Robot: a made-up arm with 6 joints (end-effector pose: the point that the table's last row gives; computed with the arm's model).
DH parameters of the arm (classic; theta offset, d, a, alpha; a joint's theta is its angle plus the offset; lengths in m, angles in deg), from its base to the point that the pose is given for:
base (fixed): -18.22 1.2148 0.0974 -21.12
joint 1: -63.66 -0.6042 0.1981 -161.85
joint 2: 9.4 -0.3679 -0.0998 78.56
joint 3: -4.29 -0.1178 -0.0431 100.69
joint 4: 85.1 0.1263 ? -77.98
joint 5: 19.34 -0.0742 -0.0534 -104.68
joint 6: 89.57 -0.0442 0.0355 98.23
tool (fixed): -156.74 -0.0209 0 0
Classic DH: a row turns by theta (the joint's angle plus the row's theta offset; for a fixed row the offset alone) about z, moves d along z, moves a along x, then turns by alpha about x.
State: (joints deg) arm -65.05 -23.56 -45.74 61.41 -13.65 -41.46
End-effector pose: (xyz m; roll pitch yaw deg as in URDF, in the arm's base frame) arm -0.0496 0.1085 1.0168 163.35 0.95 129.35
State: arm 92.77 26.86 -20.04 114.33 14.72 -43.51
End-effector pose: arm 0.0467 -0.0869 1.1483 116.61 -61.02 -57.27
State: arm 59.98 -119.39 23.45 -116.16 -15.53 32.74
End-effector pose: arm 0.3617 -0.4570 1.2499 92.48 1.14 113.37
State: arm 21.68 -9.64 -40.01 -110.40 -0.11 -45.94
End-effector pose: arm -0.2811 -0.2351 1.0809 47.71 -1.11 78.91
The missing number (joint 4, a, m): 0.0395
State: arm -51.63 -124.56 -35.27 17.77 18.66 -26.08
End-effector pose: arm -0.3536 -0.0879 1.1779 176.08 -4.53 -166.15
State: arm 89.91 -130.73 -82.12 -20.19 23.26 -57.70
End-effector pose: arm 0.5515 -0.3197 1.0588 145.82 28.79 -25.19
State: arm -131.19 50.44 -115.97 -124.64 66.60 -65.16
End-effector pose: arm 0.2268 -0.1266 0.9270 47.19 -23.56 -80.05
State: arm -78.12 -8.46 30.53 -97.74 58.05 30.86
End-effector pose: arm -0.2228 0.2292 1.0239 176.70 -14.29 -94.66
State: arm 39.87 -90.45 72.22 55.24 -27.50 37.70
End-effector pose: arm 0.2484 -0.3720 1.0865 -56.27 -88.63 -13.75
